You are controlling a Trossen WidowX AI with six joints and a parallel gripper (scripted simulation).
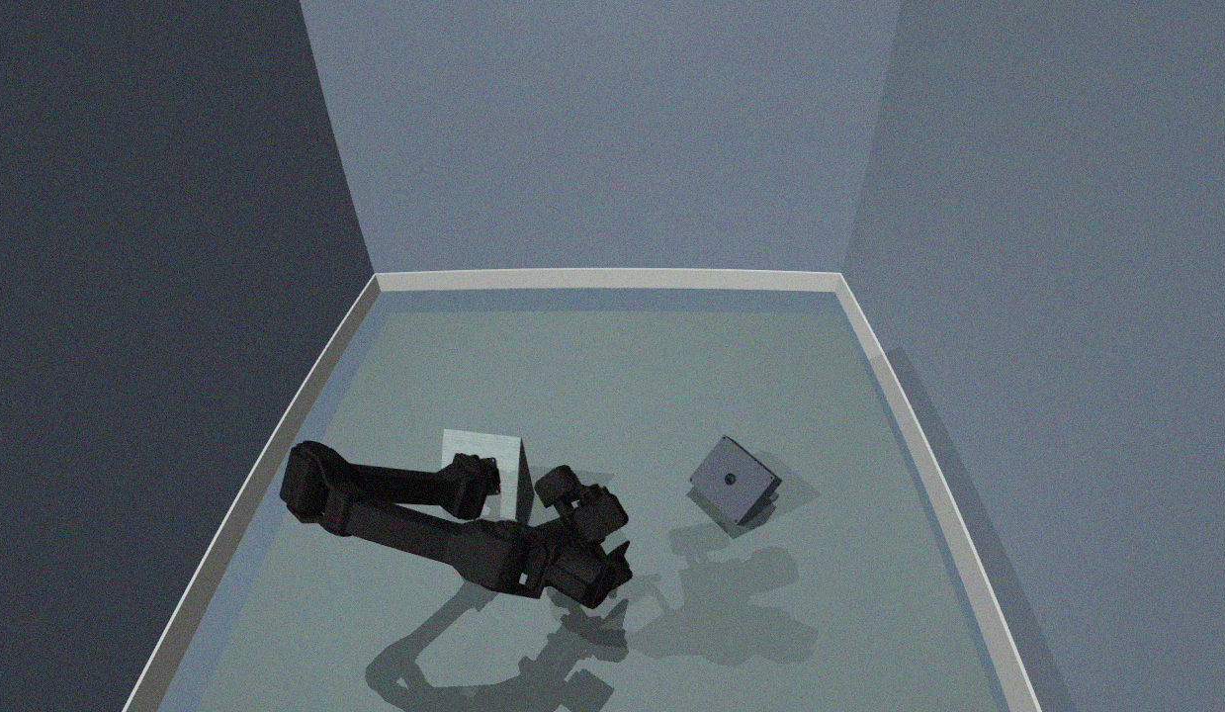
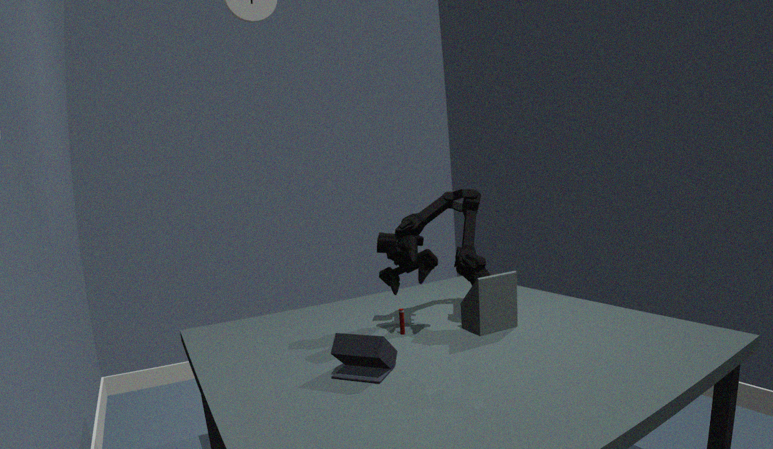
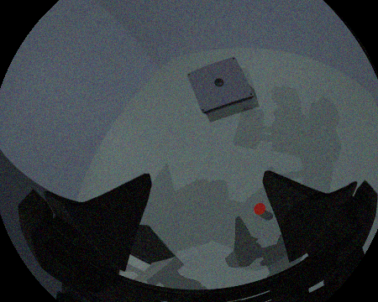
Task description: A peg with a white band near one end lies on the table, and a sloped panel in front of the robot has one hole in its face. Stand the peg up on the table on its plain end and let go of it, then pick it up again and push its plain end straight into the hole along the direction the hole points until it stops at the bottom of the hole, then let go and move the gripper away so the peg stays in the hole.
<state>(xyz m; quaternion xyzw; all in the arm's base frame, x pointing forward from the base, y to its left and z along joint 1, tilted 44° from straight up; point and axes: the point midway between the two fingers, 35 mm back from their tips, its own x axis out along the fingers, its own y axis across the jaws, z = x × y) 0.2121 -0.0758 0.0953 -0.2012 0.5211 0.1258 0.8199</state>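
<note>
The peg is 40 mm to the right of my gripper tip and 90 mm below it. From my gripper tip the other things lie so: panel 230 mm ahead, 130 mm to the left, 100 mm below.
</note>
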